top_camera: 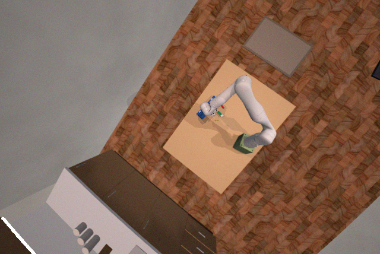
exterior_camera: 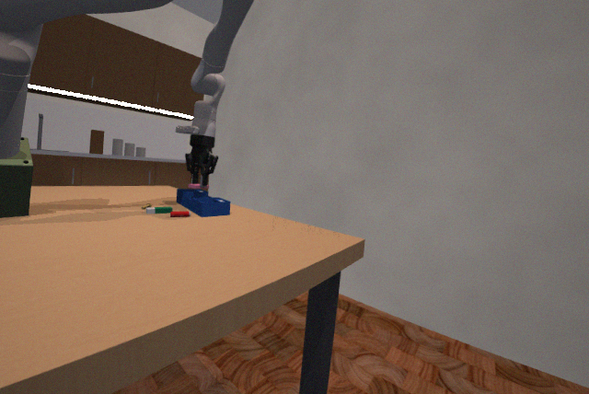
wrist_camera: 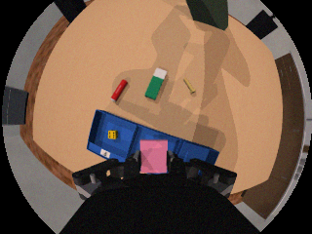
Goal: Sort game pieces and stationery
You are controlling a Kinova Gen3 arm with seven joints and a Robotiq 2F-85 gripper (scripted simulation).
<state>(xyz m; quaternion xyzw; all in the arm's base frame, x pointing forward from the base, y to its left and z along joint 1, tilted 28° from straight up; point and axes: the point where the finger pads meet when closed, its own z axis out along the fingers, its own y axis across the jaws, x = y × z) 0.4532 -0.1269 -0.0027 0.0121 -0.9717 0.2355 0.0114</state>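
Right now my hand is 13 cm past the green piece and 8 cm above it. The rest, counted from my hand: pink block: 2 cm below; then red piece: 11 cm behind, 8 cm to the right, 8 cm below; then yellow piece: 8 cm to the right, 7 cm below, 2 cm behind.
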